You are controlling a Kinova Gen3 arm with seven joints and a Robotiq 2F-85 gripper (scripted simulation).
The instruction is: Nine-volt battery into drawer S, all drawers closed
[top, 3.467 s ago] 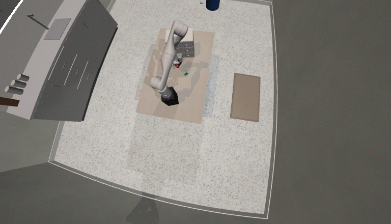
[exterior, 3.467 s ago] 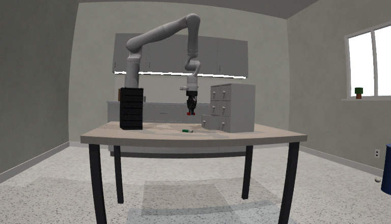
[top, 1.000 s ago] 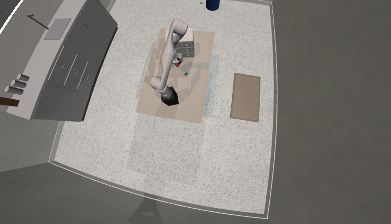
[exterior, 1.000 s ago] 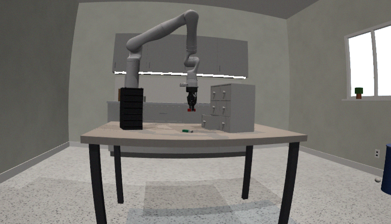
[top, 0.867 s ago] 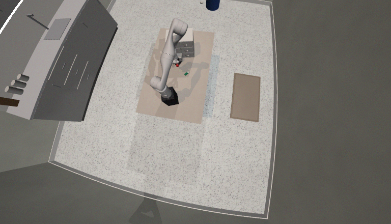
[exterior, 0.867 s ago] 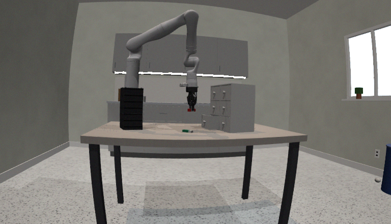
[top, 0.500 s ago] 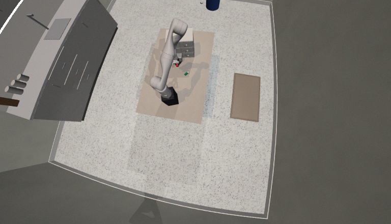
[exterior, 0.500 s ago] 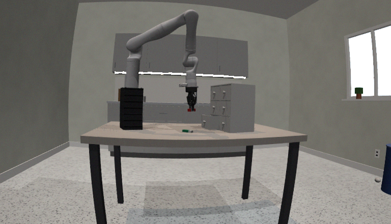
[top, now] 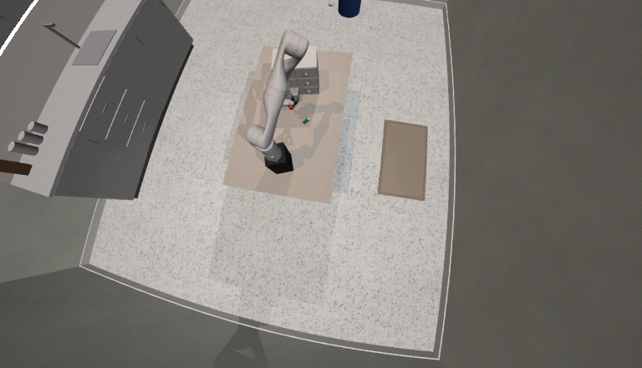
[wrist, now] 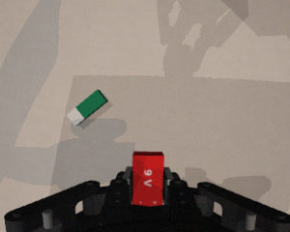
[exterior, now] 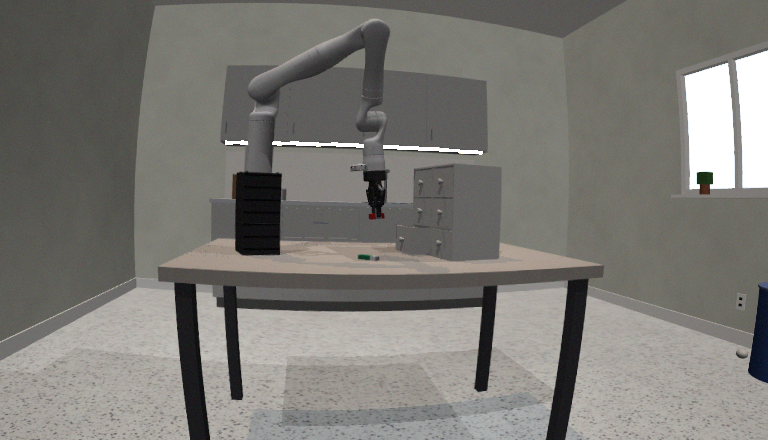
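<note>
Right now my hand is 1 cm short of the small red block and 1 cm above it. Also, from my hand: green-and-white piece 14 cm below, 11 cm to the right, 3 cm behind; then drawer 19 cm ahead, 11 cm below, 8 cm to the left.
</note>
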